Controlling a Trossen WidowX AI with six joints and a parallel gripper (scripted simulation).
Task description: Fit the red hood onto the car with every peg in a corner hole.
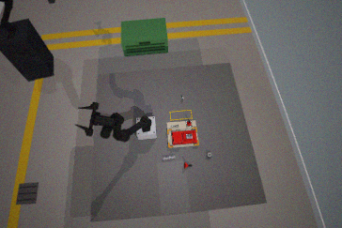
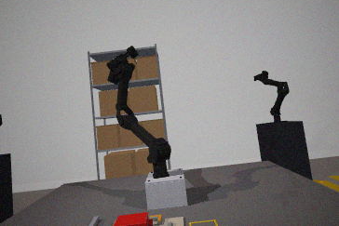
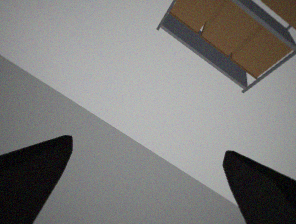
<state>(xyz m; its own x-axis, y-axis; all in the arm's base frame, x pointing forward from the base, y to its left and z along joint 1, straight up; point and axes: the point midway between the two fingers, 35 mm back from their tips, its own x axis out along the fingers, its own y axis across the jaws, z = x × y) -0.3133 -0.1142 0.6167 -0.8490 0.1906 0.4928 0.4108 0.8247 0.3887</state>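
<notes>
Right now the red hood is 57 cm ahead of my gripper tip, 1 cm to the right of it and 70 cm below it. The rest, counted from my gripper tip: grey wheel (78 cm ahead, 21 cm to the right, 73 cm below); then grey engine block (67 cm ahead, 2 cm to the right, 71 cm below).
</notes>
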